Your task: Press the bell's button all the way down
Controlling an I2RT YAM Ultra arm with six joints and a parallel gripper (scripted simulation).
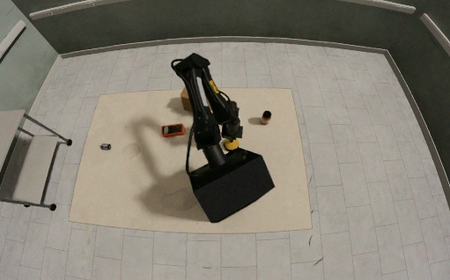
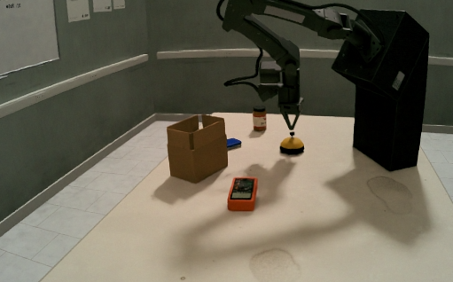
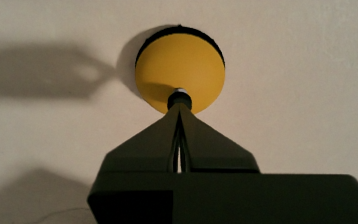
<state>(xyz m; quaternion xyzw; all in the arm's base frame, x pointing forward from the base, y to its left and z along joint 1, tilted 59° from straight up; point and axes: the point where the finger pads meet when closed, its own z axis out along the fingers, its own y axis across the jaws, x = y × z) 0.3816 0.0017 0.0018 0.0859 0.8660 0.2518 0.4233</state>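
The bell button lies 3 cm below my hand. Also, from my hand: jar 19 cm ahead, 17 cm to the right, 4 cm below; then blue object 22 cm ahead, 5 cm to the left, 7 cm below; then bell 4 cm below.
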